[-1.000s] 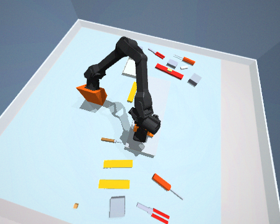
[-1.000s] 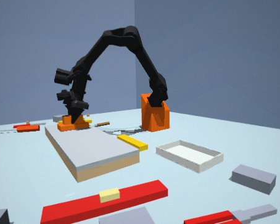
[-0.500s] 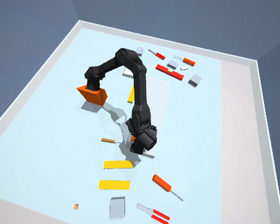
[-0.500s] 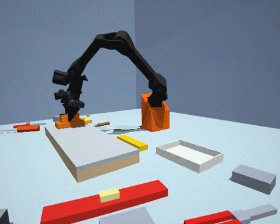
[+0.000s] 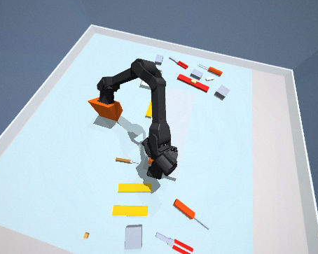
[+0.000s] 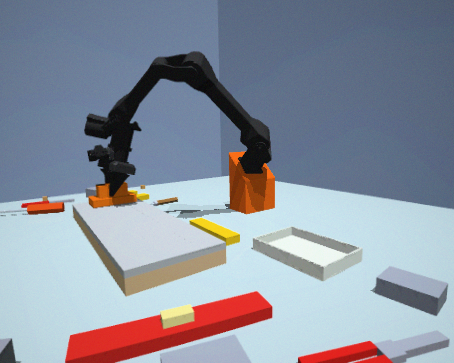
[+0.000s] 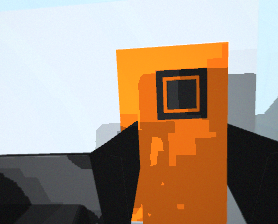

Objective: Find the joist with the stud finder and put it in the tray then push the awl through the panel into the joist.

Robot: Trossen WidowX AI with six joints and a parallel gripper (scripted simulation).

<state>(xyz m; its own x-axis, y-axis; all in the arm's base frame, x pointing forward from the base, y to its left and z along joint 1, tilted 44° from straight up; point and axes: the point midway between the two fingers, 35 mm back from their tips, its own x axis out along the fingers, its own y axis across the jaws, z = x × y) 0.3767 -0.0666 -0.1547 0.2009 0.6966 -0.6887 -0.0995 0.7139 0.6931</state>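
Right now the white tray is 28 cm behind my gripper tip, 50 cm to the left of it and 5 cm below it. Also, from my gripper tip: brown-handled awl: 16 cm behind, 7 cm to the right, 6 cm below; red level: 1 cm ahead, 58 cm to the left, 5 cm below; orange stud finder: 1 cm ahead, 2 cm above.
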